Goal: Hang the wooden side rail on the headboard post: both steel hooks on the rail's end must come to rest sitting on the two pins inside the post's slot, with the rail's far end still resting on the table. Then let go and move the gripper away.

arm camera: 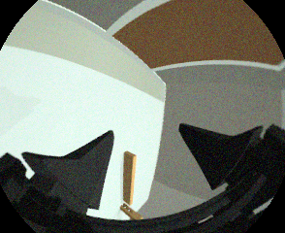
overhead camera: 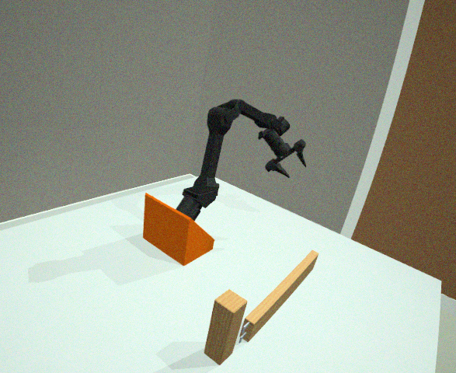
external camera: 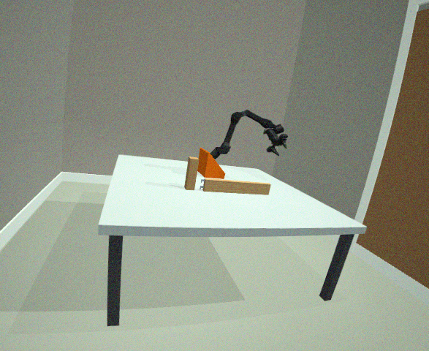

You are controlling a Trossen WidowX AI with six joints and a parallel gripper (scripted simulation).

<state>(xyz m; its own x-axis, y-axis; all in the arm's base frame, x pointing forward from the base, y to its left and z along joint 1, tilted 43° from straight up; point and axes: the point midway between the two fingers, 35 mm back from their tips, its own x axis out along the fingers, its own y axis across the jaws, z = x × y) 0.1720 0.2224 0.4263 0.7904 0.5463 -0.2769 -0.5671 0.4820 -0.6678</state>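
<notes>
Right now the wooden headboard post is 72 cm to the right of my gripper tip, 17 cm below it and 12 cm ahead of it.
</notes>
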